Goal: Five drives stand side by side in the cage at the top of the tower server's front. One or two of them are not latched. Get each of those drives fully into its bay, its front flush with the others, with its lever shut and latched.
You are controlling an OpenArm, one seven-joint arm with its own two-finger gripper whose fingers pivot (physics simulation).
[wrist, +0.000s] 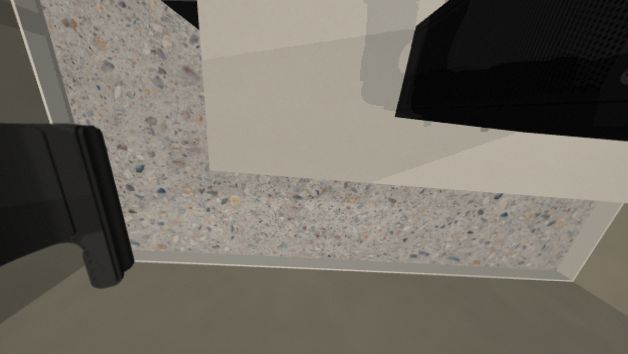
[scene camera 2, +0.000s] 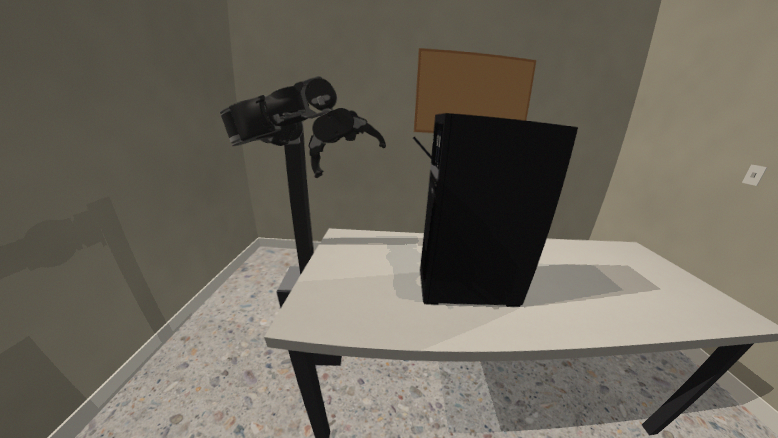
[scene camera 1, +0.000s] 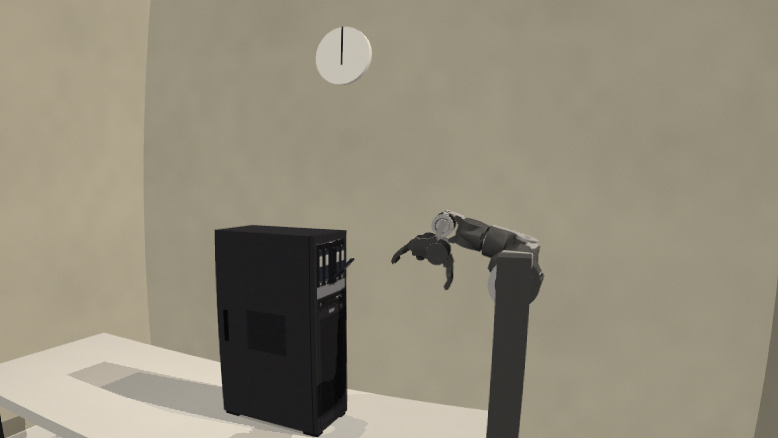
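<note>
The black tower server [scene camera 1: 264,282] [scene camera 2: 495,217] [wrist: 500,85] stands upright on the table. Its drives [scene camera 1: 321,261] stand side by side in the cage at the top front, several with pale labels. One lever [scene camera 1: 346,265] [scene camera 2: 421,146] sticks out and up from the cage, seemingly from the drive near the middle. Whether that drive sits proud of the others is too small to tell. No second open lever can be made out. My gripper [scene camera 1: 420,274] [scene camera 2: 350,160] is open and empty, apart from the server, in front of it at about cage height. One finger shows at the left of the wrist view.
The white table [scene camera 1: 419,416] [scene camera 2: 353,321] [wrist: 280,120] carries the server. The arm's dark post [scene camera 1: 509,348] [scene camera 2: 298,201] stands beyond the table's end, on the server's front side. A wall clock [scene camera 1: 353,54] and a brown board [scene camera 2: 473,87] hang on the walls.
</note>
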